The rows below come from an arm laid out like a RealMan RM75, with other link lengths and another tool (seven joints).
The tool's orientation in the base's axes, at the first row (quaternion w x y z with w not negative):
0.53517, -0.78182, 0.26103, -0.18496
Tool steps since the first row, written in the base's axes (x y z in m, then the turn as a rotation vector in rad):
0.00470, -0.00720, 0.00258, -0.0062, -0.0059, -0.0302
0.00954, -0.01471, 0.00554, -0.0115, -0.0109, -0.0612
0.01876, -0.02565, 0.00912, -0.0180, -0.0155, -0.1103
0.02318, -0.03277, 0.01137, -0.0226, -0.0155, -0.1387
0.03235, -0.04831, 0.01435, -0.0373, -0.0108, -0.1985
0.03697, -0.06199, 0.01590, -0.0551, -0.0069, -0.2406
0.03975, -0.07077, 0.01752, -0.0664, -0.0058, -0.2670
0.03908, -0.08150, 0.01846, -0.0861, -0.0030, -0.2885
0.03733, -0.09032, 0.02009, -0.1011, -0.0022, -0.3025
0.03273, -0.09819, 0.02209, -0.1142, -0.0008, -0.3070
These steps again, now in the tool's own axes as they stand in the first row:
0.00813, -0.00130, -0.00358, -0.0017, 0.0312, 0.0029
0.01656, -0.00290, -0.00745, -0.0031, 0.0627, 0.0073
0.03056, -0.00499, -0.01159, -0.0060, 0.1112, 0.0179
0.03841, -0.00595, -0.01516, -0.0099, 0.1387, 0.0254
0.05515, -0.00614, -0.02252, -0.0251, 0.1963, 0.0420
0.06713, -0.00458, -0.03057, -0.0420, 0.2382, 0.0499
0.07468, -0.00412, -0.03607, -0.0519, 0.2649, 0.0537
0.08066, -0.00174, -0.04473, -0.0695, 0.2882, 0.0523
0.08463, -0.00032, -0.05284, -0.0820, 0.3042, 0.0494
0.08576, 0.00107, -0.06200, -0.0934, 0.3108, 0.0446

